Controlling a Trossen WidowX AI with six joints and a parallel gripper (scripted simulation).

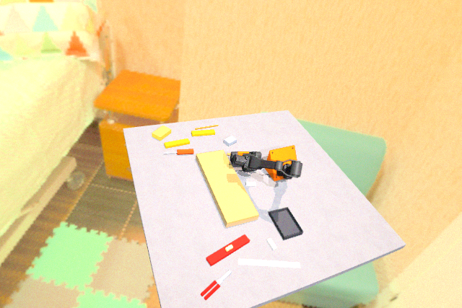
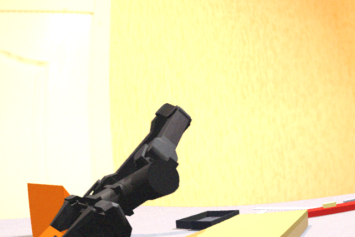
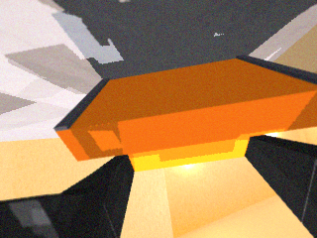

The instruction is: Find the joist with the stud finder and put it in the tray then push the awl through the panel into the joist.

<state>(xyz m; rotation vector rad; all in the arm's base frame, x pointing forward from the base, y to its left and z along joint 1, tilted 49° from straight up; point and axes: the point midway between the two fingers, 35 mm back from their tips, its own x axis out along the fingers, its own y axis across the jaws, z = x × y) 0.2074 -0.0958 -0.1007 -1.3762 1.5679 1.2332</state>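
Now: the orange stud finder 1 cm ahead of my gripper tip and 1 cm below it. From my gripper tip the other things lie so: awl (4 cm to the right, 6 cm below); then red level (27 cm ahead, 59 cm to the left, 5 cm below); then dark tray (8 cm behind, 51 cm to the left, 5 cm below).
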